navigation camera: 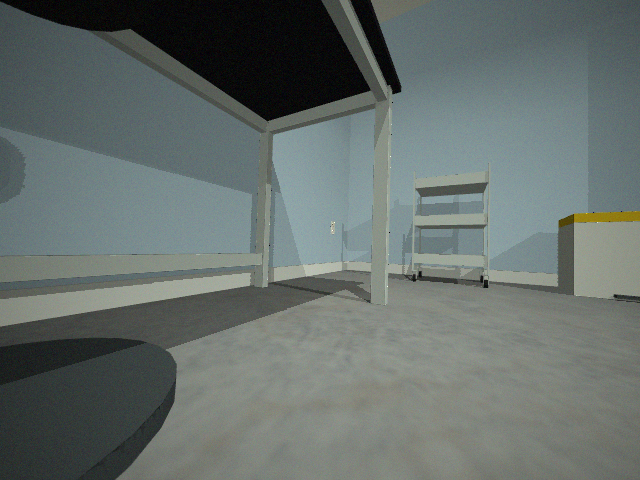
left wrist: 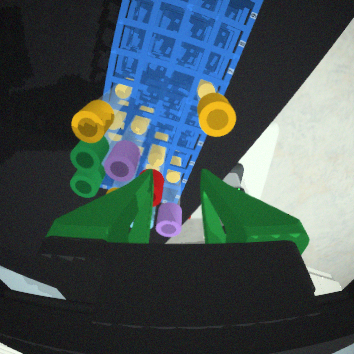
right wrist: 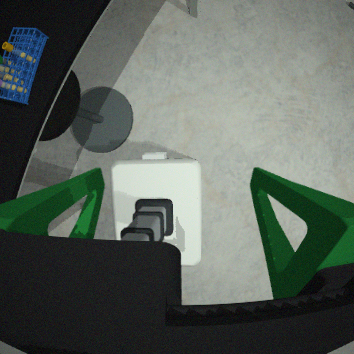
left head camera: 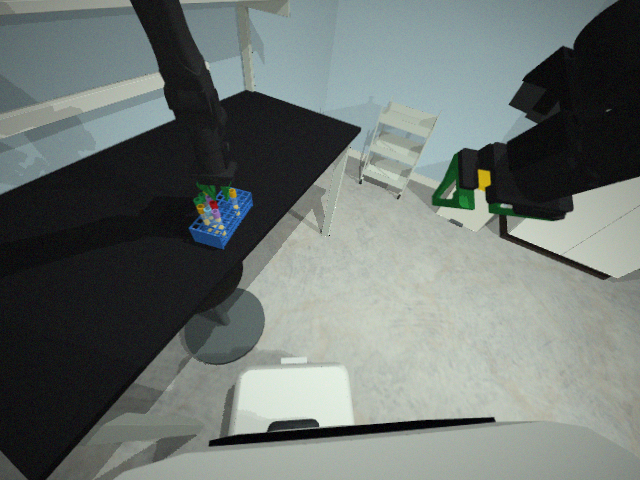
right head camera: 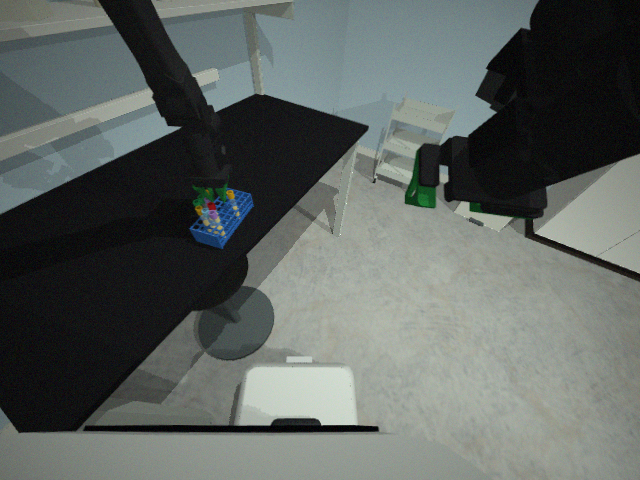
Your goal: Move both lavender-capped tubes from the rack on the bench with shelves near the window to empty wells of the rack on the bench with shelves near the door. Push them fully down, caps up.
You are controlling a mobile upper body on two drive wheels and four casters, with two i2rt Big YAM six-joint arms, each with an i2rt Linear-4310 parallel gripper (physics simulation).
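Frame: origin at the left arm's base, x back, y right, z up, level; metres.
Seen in the pictures: left gripper, between the fingertips: (left wrist: pixel 176 177) (left head camera: pixel 221 200) (right head camera: pixel 219 201); right gripper, between the fingertips: (right wrist: pixel 176 175) (left head camera: pixel 461 204) (right head camera: pixel 438 203).
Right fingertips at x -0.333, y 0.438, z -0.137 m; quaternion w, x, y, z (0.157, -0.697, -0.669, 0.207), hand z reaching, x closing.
Note:
Offsets run from my right fingertips to a thing's top centre. "spot": to the spot under its first point. Level surfaces: height alone.
A blue rack {spot: dy -0.482, dx -0.182, dz -0.327 m} (left head camera: pixel 206 238) (right head camera: pixel 206 238) (right wrist: pixel 22 99) stands on a black bench and holds several capped tubes. In the left wrist view, one lavender cap {dy -0.442, dx -0.204, dz -0.240 m} (left wrist: pixel 169 220) is low between the left fingers, near the rack's end; a darker purple cap {dy -0.470, dx -0.258, dz -0.240 m} (left wrist: pixel 122 160) is farther up, left of a red cap {spot: dy -0.449, dx -0.241, dz -0.241 m} (left wrist: pixel 158 189). My left gripper (left head camera: pixel 217 191) (right head camera: pixel 213 192) (left wrist: pixel 176 177) is narrowly open above the rack, with nothing gripped. My right gripper (left head camera: pixel 478 207) (right head camera: pixel 454 206) (right wrist: pixel 176 175) is wide open and empty, high over the floor. Which bench this is, I cannot tell. No second rack shows.
Yellow {dy -0.416, dx -0.288, dz -0.240 m} (left wrist: pixel 216 117) and green {dy -0.491, dx -0.265, dz -0.240 m} (left wrist: pixel 86 156) caps stand close around the purple ones. A stool's round base {dy -0.619, dx -0.270, dz -1.243 m} (left head camera: pixel 224 335) is beside the bench {dz -0.359 m} (left head camera: pixel 289 124). A white bin (left head camera: pixel 294 392) stands near my base. A white cart (left head camera: pixel 410 117) (navigation camera: pixel 450 221) and a cabinet (navigation camera: pixel 610 258) stand farther off.

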